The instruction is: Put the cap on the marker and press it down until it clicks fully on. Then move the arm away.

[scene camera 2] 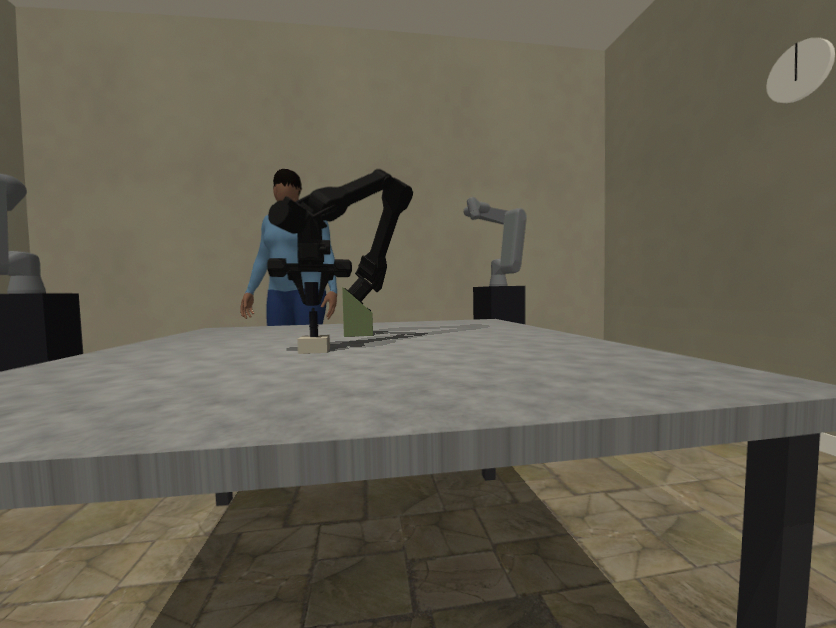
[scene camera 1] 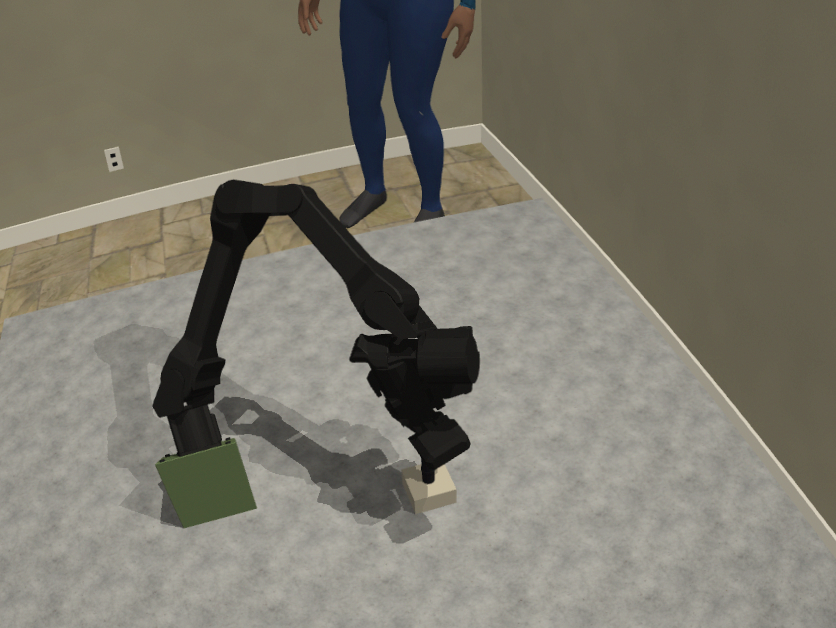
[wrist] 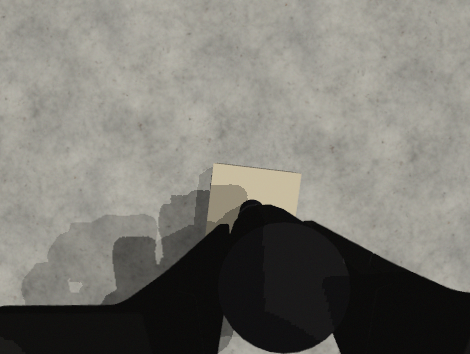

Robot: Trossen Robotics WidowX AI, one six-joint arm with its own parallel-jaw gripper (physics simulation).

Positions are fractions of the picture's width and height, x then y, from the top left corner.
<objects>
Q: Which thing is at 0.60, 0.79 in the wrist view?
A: A cap.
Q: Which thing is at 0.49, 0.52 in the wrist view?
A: A beige block.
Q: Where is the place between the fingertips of the gripper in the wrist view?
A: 0.56, 0.66
</objects>
